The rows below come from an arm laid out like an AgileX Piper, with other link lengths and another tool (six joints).
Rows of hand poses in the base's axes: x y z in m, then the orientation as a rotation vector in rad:
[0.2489, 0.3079, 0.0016, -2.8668, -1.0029, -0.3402]
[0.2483, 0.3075, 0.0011, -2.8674, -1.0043, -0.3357]
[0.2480, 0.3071, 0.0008, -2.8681, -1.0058, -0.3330]
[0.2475, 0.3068, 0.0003, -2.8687, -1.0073, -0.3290]
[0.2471, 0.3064, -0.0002, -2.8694, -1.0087, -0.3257]
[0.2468, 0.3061, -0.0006, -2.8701, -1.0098, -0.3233]
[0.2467, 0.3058, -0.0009, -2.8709, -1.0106, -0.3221]
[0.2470, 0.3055, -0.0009, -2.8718, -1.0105, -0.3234]
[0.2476, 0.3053, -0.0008, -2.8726, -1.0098, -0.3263]
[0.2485, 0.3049, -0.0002, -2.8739, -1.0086, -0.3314]
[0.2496, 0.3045, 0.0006, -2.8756, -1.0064, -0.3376]
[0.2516, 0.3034, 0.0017, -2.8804, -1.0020, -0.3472]
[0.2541, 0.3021, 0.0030, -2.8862, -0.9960, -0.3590]
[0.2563, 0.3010, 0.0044, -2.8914, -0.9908, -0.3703]
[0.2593, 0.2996, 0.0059, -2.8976, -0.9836, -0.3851]
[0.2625, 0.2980, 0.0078, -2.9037, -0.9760, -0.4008]
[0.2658, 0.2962, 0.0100, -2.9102, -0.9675, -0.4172]
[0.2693, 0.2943, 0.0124, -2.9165, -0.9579, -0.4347]
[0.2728, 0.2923, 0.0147, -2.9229, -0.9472, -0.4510]
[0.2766, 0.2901, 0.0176, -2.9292, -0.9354, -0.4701]
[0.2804, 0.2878, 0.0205, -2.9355, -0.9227, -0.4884]
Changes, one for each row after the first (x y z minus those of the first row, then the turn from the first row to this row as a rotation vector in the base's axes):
[-0.0006, -0.0004, -0.0005, -0.0016, 0.0026, 0.0008]
[-0.0009, -0.0008, -0.0008, -0.0030, 0.0040, 0.0015]
[-0.0014, -0.0011, -0.0013, -0.0046, 0.0062, 0.0024]
[-0.0018, -0.0015, -0.0018, -0.0061, 0.0080, 0.0031]
[-0.0021, -0.0018, -0.0022, -0.0074, 0.0093, 0.0036]
[-0.0022, -0.0021, -0.0025, -0.0086, 0.0097, 0.0039]
[-0.0019, -0.0024, -0.0025, -0.0092, 0.0087, 0.0035]
[-0.0013, -0.0026, -0.0024, -0.0093, 0.0068, 0.0027]
[-0.0004, -0.0030, -0.0018, -0.0094, 0.0033, 0.0014]
[0.0007, -0.0034, -0.0010, -0.0094, -0.0008, -0.0007]
[0.0027, -0.0045, 0.0001, -0.0109, -0.0075, -0.0051]
[0.0052, -0.0058, 0.0014, -0.0125, -0.0156, -0.0108]
[0.0074, -0.0069, 0.0028, -0.0141, -0.0234, -0.0159]
[0.0104, -0.0083, 0.0043, -0.0154, -0.0335, -0.0225]
[0.0136, -0.0099, 0.0062, -0.0166, -0.0440, -0.0294]
[0.0169, -0.0117, 0.0084, -0.0178, -0.0549, -0.0370]
[0.0204, -0.0136, 0.0108, -0.0185, -0.0665, -0.0451]
[0.0239, -0.0156, 0.0131, -0.0192, -0.0771, -0.0539]
[0.0277, -0.0178, 0.0160, -0.0192, -0.0894, -0.0633]
[0.0315, -0.0201, 0.0189, -0.0192, -0.1011, -0.0732]

